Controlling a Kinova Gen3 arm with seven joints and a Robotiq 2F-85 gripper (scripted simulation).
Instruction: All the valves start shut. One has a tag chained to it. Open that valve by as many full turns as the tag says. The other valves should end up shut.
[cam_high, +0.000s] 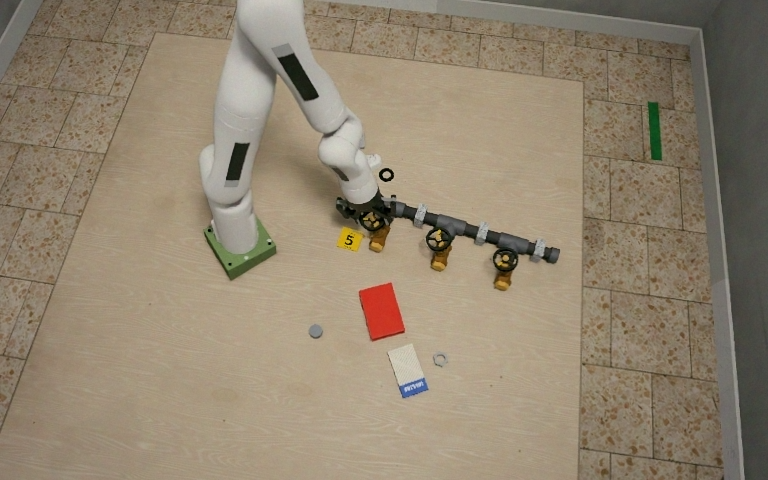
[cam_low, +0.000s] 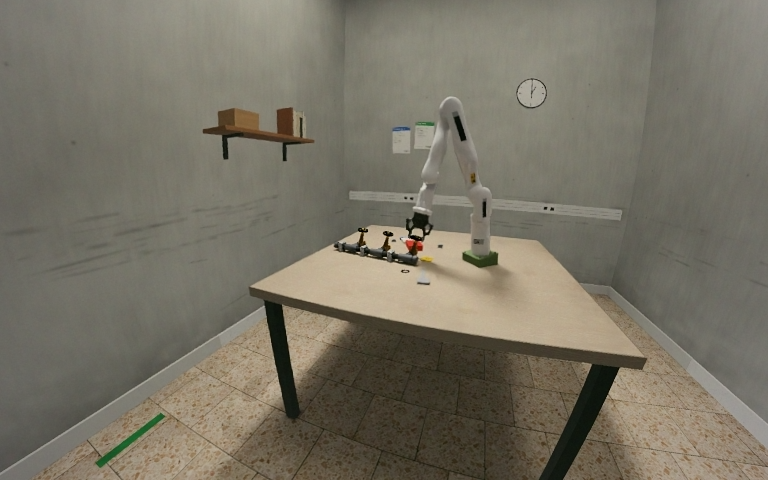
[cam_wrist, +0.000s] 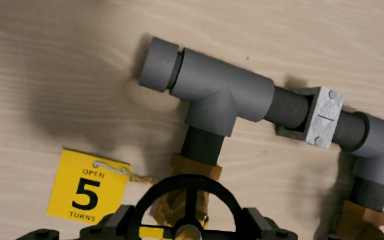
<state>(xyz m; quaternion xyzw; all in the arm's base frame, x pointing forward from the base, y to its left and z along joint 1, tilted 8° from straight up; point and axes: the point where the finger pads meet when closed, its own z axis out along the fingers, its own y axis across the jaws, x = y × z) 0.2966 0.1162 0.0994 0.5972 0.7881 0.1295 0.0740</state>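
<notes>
My hand is 6 cm past the yellow tag, 1 cm to the left of it and 11 cm above it. The rest, counted from my hand: blue card 19 cm ahead, 29 cm to the right, 10 cm below; red block 8 cm ahead, 18 cm to the right, 10 cm below; grey disc 5 cm behind, 27 cm to the right, 10 cm below.
</notes>
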